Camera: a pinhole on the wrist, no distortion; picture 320 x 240 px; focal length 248.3 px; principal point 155.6 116.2 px. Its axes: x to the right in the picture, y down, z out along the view. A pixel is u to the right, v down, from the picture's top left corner.
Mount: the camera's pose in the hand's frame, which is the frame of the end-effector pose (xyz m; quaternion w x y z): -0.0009 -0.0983 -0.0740 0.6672 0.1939 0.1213 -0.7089
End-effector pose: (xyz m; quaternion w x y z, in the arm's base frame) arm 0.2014 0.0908 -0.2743 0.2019 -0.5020 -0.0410 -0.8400
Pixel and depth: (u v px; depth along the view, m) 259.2 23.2 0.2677
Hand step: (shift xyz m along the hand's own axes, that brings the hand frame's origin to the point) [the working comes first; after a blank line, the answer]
In the camera's frame: 0.1117 -0.1003 0.2677

-0.1346 -0.3060 0.1082
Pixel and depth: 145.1 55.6 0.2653
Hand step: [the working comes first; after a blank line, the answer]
In the camera's frame: -0.0112 -0.0647 0.2653

-0.0948 -0.1973 0.1628
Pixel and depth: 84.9 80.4 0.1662
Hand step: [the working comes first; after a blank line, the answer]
In the camera's frame: -0.0473 -0.0240 0.1662

-0.0419 -0.1254 0.0934
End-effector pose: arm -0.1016 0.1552 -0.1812 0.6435 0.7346 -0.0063 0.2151
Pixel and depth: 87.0 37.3 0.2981
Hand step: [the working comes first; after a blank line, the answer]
In the camera's frame: -0.0824 -0.0947 0.2981

-0.1258 -0.1451 0.2207
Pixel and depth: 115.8 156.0 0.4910
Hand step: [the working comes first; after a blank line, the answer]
In the camera's frame: -0.0787 0.0787 0.4910

0.0245 -0.2454 0.4068
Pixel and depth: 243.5 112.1 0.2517
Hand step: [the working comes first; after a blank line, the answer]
In the camera's frame: 0.0891 -0.0042 0.2517

-0.0366 -0.2865 0.1121
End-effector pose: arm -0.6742 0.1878 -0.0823 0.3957 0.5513 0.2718 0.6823
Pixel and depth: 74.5 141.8 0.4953
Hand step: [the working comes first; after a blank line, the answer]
In the camera's frame: -0.1618 0.0511 0.4953

-0.0006 -0.1703 0.4446
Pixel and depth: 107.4 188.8 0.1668
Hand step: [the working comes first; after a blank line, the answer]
In the camera's frame: -0.0324 0.0488 0.1668

0.0298 -0.1450 0.0937
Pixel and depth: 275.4 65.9 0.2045
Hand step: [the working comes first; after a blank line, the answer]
In the camera's frame: 0.0987 -0.0414 0.2045

-0.0686 -0.2717 0.0624
